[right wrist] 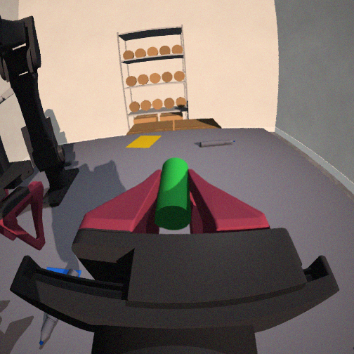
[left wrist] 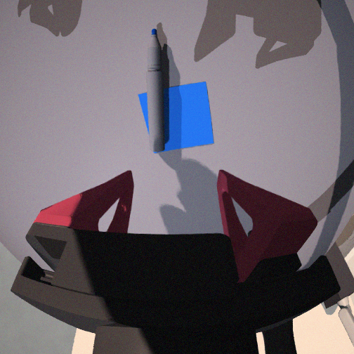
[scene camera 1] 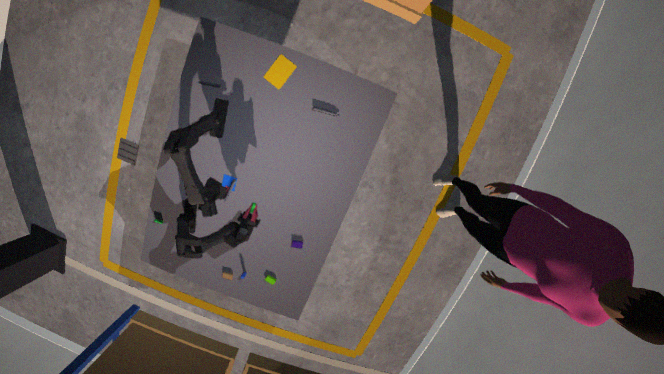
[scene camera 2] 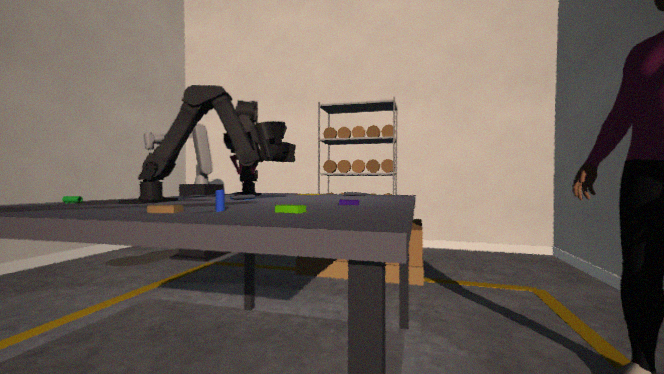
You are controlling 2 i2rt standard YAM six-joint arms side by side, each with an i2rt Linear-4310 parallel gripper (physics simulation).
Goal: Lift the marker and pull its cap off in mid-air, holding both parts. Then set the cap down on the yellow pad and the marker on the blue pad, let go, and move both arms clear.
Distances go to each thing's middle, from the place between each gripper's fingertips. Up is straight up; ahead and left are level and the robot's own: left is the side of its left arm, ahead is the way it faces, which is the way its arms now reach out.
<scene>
I see the grey marker (left wrist: 154, 75) 180 mm behind my right hand, 50 mm to the right of it and 180 mm below it. From my right hand the other things lie so: blue pad (left wrist: 187, 122) (200 mm behind, 20 mm to the right, 180 mm below).
Now: left hand 10 mm to the left of the blue pad and 100 mm above it. The rest, counted from my left hand: grey marker: 20 mm ahead, 50 mm to the right, 90 mm below.
</scene>
